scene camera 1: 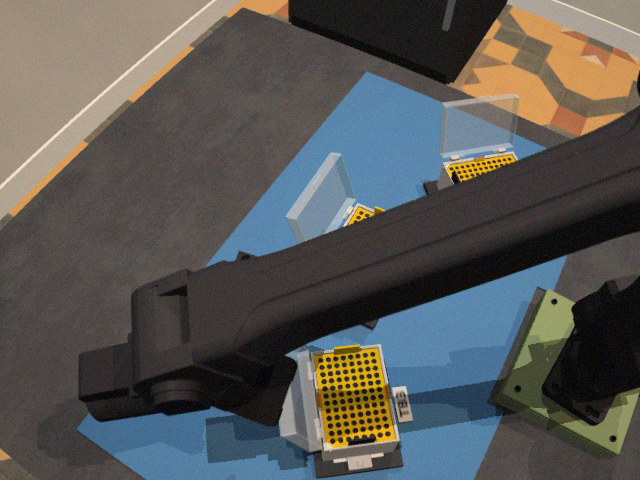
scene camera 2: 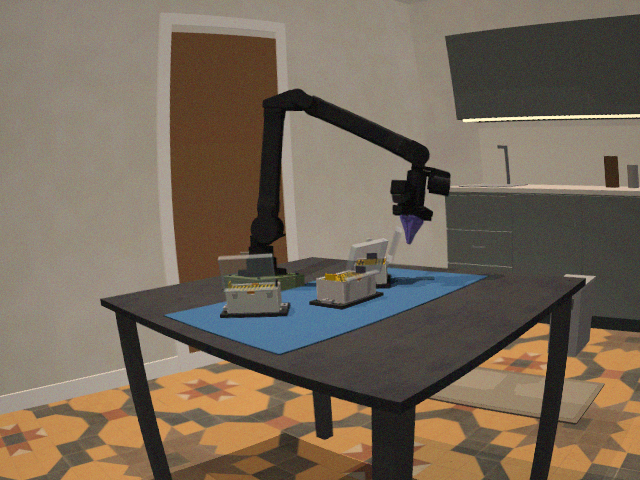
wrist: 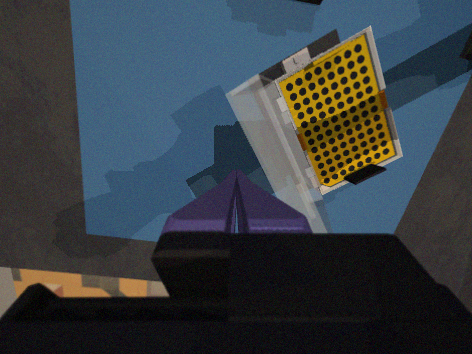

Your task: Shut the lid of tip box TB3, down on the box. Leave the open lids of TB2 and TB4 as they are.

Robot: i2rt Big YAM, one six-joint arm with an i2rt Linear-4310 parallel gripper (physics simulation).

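Frame: origin at the arm's base, x left, y up, z ahead, level; centimetres.
Seen in the pictures: gripper, fingertip midpoint: [scene camera 2: 408,244] [wrist: 236,177]; arm's base, link origin: [scene camera 1: 586,372].
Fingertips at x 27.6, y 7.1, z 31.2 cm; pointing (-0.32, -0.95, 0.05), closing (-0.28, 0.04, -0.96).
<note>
Pixels of each thing's top centre, then the offset from my fingertips to it. "spot": a spot on its surface instead. Level surfaces: height alone.
- Tip box TB3, top centre: [wrist: 353,121] [scene camera 1: 354,391] [scene camera 2: 370,256] dx -6.5, dy -3.0, dz -8.5 cm
- TB2, surface spot: [scene camera 1: 360,214] [scene camera 2: 343,282] spot: dx -28.6, dy -4.8, dz +5.7 cm
- blue mat, surface height: dy -10.4 cm
- dark table, surface height: dy -10.8 cm
Tip box TB3 [scene camera 1: 354,397] [scene camera 2: 383,276] [wrist: 345,107] stands on the mat with its yellow rack showing. Its clear lid [scene camera 1: 299,413] [scene camera 2: 394,246] [wrist: 270,145] is open, tilted outward from the hinge side. My gripper [scene camera 2: 409,241] [wrist: 236,177] is shut and empty, its purple fingertips pointing down, above the table on the lid's outer side. The arm hides the fingertips in scene camera 1. TB2 [scene camera 1: 360,214] [scene camera 2: 346,289] has its lid [scene camera 1: 323,198] [scene camera 2: 368,251] open. TB4 [scene camera 1: 481,167] [scene camera 2: 253,300] has its lid [scene camera 1: 478,126] [scene camera 2: 245,265] standing open.
The boxes stand on a blue mat [scene camera 1: 361,118] [scene camera 2: 289,338] on the dark table [scene camera 1: 206,103] [scene camera 2: 465,320]. The arm's green base plate [scene camera 1: 547,322] [scene camera 2: 293,281] is beyond TB3's label side. The forearm crosses over TB2 and part of TB4 in scene camera 1.
</note>
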